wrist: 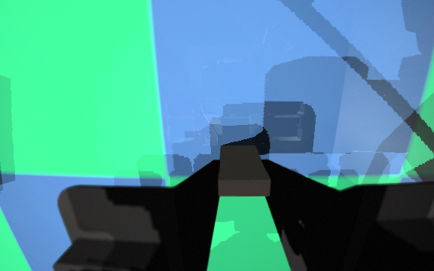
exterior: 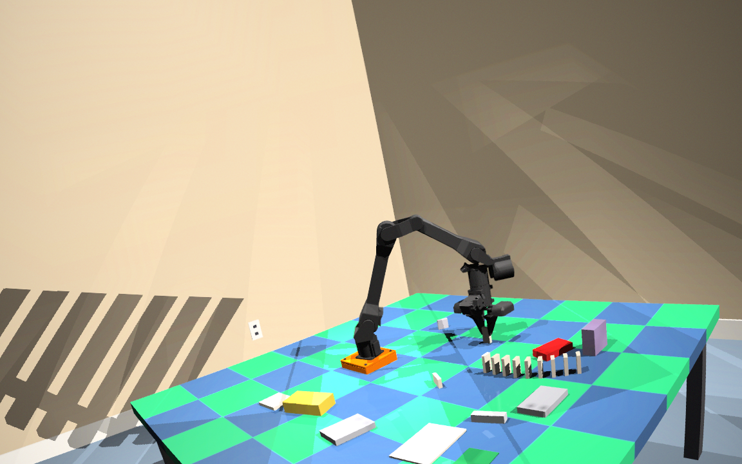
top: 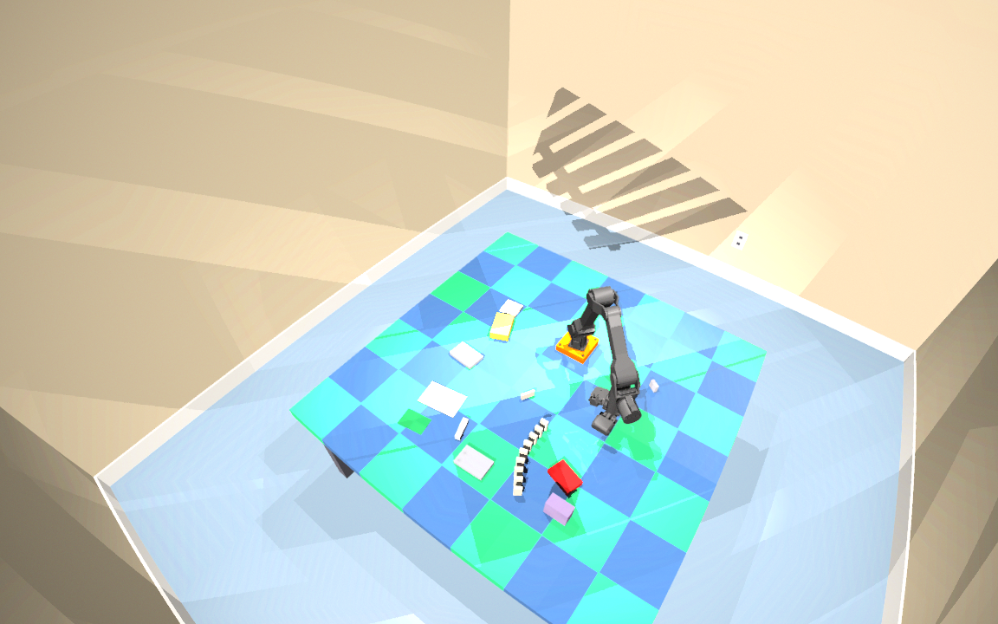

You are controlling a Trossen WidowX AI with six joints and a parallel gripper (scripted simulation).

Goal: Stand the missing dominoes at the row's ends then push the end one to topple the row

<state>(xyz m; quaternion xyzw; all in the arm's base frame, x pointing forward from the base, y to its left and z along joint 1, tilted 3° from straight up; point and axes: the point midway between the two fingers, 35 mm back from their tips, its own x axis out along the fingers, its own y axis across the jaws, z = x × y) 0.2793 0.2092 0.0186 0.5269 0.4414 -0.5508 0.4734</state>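
Right now my gripper tip is 42 cm to the left of the grey bar, 22 cm short of it and 2 cm above it. From my gripper tip the other things lie so: red block (23 cm ahead, 6 cm to the right, 1 cm below); then small dark block (22 cm behind, 10 cm to the left, 1 cm below); then lilac block (35 cm ahead, 3 cm to the right, 1 cm above).
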